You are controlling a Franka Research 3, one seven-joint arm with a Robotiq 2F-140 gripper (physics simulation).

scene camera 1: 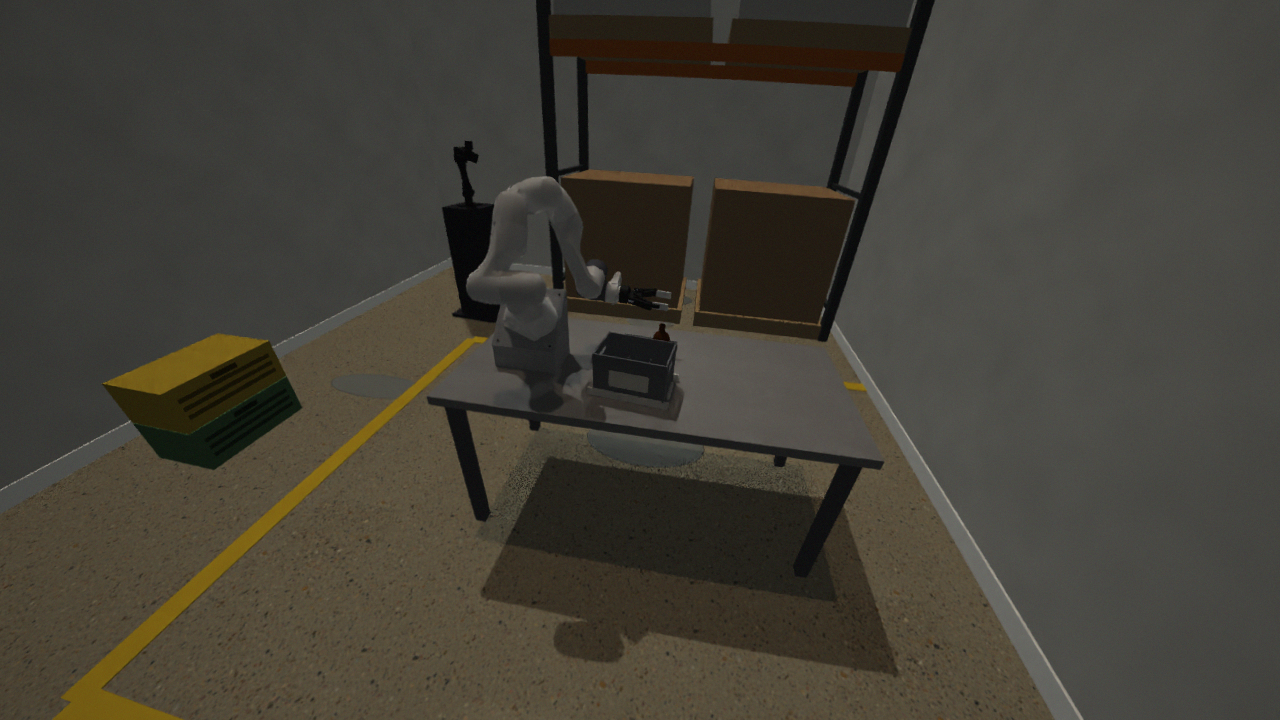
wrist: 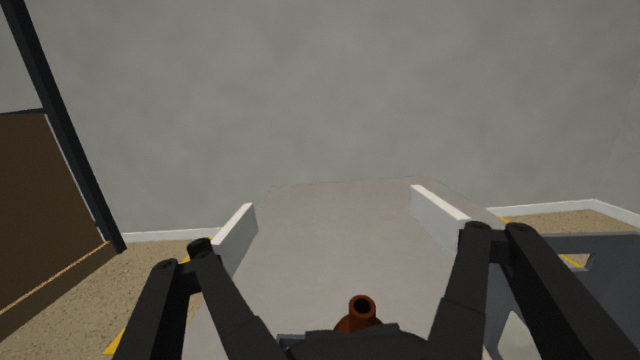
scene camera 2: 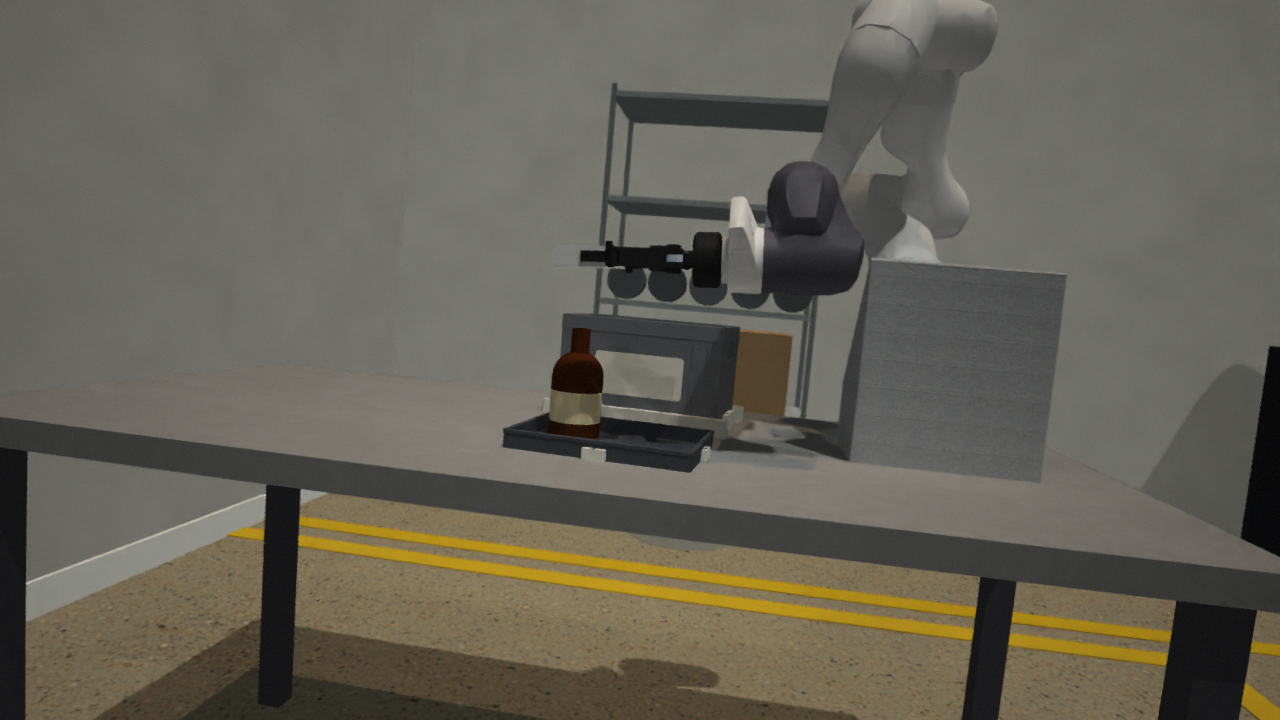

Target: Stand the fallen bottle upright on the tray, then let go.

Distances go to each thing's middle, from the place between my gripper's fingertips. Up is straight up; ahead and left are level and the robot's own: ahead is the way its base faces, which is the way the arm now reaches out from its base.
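There is the brown bottle (scene camera 2: 577,380), and my hand is 180 mm above it, 20 mm past it and 20 mm to the left of it.
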